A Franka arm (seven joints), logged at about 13 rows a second.
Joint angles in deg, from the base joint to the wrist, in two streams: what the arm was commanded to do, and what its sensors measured. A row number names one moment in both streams.
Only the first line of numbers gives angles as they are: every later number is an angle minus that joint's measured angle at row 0.
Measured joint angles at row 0:
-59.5 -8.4 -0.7 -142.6 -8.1 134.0 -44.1
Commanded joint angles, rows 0 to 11:
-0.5 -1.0 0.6 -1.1 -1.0 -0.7 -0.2
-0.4 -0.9 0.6 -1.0 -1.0 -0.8 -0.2
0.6 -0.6 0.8 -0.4 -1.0 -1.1 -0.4
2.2 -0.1 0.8 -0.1 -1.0 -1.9 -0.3
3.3 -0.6 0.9 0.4 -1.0 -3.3 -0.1
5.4 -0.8 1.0 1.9 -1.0 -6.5 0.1
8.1 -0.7 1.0 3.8 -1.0 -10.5 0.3
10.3 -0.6 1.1 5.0 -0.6 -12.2 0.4
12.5 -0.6 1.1 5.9 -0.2 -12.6 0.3
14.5 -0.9 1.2 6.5 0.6 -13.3 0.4
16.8 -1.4 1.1 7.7 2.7 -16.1 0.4
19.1 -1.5 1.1 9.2 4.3 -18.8 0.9
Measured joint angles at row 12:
15.6 -0.3 1.7 6.9 1.9 -13.9 0.5
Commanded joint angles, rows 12 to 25:
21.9 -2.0 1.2 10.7 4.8 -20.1 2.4
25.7 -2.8 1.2 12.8 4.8 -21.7 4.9
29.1 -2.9 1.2 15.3 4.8 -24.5 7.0
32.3 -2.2 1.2 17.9 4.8 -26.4 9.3
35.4 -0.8 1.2 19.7 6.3 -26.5 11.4
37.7 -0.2 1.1 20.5 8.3 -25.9 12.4
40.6 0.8 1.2 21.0 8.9 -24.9 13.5
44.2 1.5 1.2 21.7 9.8 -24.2 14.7
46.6 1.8 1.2 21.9 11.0 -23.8 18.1
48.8 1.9 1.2 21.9 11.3 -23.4 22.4
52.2 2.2 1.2 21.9 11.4 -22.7 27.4
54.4 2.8 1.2 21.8 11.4 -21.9 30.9
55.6 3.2 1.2 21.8 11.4 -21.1 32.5
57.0 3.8 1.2 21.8 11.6 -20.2 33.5
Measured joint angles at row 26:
54.7 2.4 2.1 20.8 10.5 -21.7 31.0
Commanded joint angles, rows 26 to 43:
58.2 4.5 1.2 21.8 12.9 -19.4 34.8
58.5 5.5 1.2 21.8 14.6 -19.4 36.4
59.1 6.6 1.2 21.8 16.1 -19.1 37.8
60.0 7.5 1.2 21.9 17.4 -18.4 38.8
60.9 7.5 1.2 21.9 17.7 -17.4 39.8
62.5 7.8 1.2 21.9 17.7 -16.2 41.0
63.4 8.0 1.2 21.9 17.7 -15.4 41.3
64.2 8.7 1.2 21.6 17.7 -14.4 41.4
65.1 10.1 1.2 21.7 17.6 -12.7 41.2
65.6 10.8 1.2 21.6 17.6 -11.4 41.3
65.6 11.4 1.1 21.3 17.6 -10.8 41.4
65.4 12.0 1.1 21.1 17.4 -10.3 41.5
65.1 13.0 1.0 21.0 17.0 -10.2 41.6
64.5 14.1 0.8 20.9 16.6 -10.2 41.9
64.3 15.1 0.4 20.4 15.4 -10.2 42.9
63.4 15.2 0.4 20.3 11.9 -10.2 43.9
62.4 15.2 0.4 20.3 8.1 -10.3 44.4
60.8 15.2 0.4 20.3 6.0 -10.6 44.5
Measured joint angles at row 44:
63.4 15.4 -0.1 20.7 10.0 -11.0 43.1
